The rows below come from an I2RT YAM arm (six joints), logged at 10 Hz.
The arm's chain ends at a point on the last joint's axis. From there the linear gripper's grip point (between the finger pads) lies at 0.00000 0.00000 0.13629 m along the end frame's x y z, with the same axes.
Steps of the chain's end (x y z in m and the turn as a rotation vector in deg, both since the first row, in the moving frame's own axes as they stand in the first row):
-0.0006, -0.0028, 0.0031, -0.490, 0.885, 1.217
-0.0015, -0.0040, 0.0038, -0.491, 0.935, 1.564
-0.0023, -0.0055, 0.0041, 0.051, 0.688, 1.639
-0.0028, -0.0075, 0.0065, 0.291, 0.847, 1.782
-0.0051, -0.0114, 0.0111, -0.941, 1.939, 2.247
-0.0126, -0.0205, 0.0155, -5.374, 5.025, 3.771
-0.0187, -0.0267, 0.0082, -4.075, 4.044, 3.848
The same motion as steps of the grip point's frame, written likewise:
0.0015, -0.0016, 0.0031, -0.490, 0.885, 1.217
0.0007, -0.0028, 0.0038, -0.491, 0.935, 1.564
-0.0007, -0.0056, 0.0041, 0.051, 0.688, 1.639
-0.0008, -0.0082, 0.0065, 0.291, 0.847, 1.782
-0.0005, -0.0091, 0.0110, -0.941, 1.939, 2.247
-0.0011, -0.0074, 0.0144, -5.374, 5.025, 3.771
-0.0094, -0.0167, 0.0075, -4.075, 4.044, 3.848

